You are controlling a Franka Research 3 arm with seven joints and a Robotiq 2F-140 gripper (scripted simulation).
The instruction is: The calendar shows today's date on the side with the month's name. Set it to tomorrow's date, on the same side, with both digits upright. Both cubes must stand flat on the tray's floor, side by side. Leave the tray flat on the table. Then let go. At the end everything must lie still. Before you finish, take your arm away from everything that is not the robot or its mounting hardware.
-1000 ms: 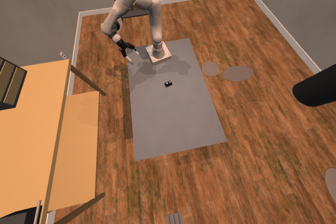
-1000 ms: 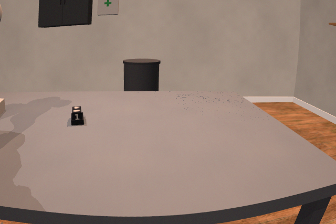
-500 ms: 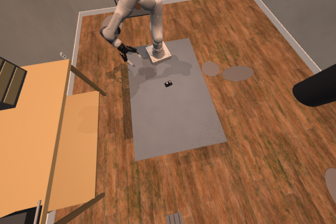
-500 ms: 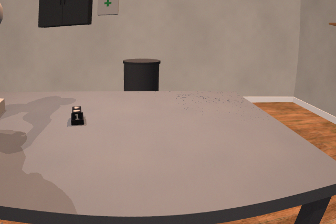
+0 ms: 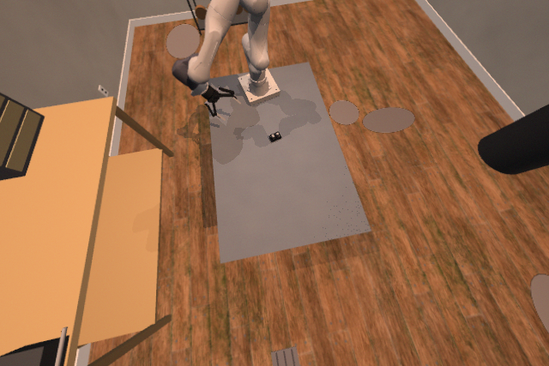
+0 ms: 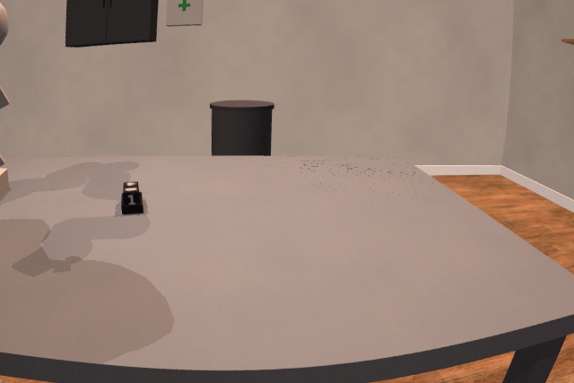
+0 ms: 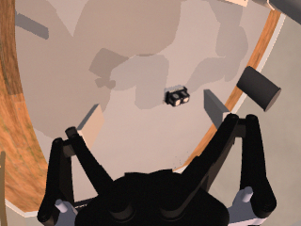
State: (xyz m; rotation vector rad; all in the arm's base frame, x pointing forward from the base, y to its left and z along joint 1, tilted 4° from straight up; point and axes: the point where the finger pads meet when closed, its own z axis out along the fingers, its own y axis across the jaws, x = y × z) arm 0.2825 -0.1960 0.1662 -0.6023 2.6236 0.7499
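My gripper is now 120 mm short of the tray, 260 mm to the right of it and 200 mm above it.
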